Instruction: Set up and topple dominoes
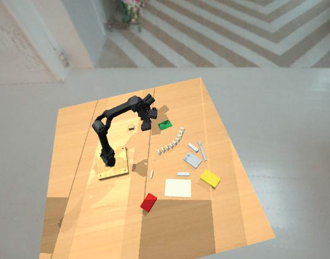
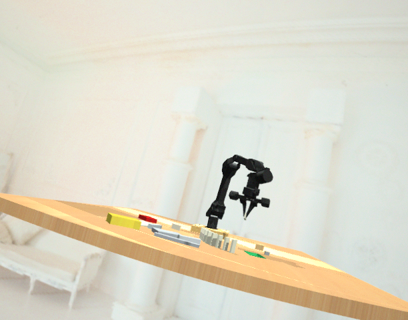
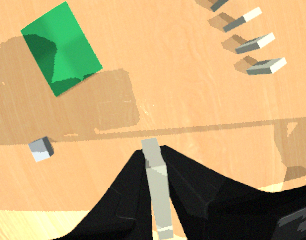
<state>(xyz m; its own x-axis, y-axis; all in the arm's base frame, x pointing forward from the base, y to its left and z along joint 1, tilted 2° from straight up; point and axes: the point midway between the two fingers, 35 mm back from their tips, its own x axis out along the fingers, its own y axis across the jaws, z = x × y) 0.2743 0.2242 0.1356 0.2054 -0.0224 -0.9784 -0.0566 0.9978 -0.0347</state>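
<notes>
My gripper tip is now 9 cm short of the green tile, 9 cm to the right of it and 14 cm above it. From my gripper tip the other things lie so: grey cube: 3 cm behind, 12 cm to the left, 13 cm below; then tan block: 17 cm behind, 8 cm to the left, 13 cm below; then grey plate: 28 cm ahead, 22 cm to the right, 13 cm below.
</notes>
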